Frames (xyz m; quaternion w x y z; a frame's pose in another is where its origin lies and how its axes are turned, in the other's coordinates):
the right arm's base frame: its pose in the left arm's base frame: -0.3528 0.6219 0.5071 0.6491 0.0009 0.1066 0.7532
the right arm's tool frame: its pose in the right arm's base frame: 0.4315 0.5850 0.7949 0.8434 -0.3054 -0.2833 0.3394
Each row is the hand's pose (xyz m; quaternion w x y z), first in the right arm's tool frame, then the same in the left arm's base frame.
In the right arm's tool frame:
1: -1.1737 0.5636 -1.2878 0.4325 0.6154 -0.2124 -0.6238
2: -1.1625 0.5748 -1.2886 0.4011 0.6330 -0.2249 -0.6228
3: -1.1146 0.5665 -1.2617 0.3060 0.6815 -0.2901 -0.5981
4: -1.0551 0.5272 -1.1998 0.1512 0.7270 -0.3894 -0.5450
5: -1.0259 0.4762 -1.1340 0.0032 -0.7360 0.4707 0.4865
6: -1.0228 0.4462 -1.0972 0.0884 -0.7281 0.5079 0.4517
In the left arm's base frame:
1: -0.1495 0.9167 -0.3500 0.5923 0.6117 0.3701 0.3715
2: -0.1650 0.9167 -0.3533 0.5763 0.6265 0.3919 0.3490
3: -0.2008 0.9309 -0.3133 0.5001 0.6871 0.4435 0.2848
4: -0.2310 0.9481 -0.2255 0.3684 0.7646 0.4993 0.1741
5: -0.2307 0.9534 -0.1375 0.2399 0.8127 0.5281 0.0545
6: -0.2193 0.9501 -0.0914 0.1699 0.8275 0.5350 -0.0144

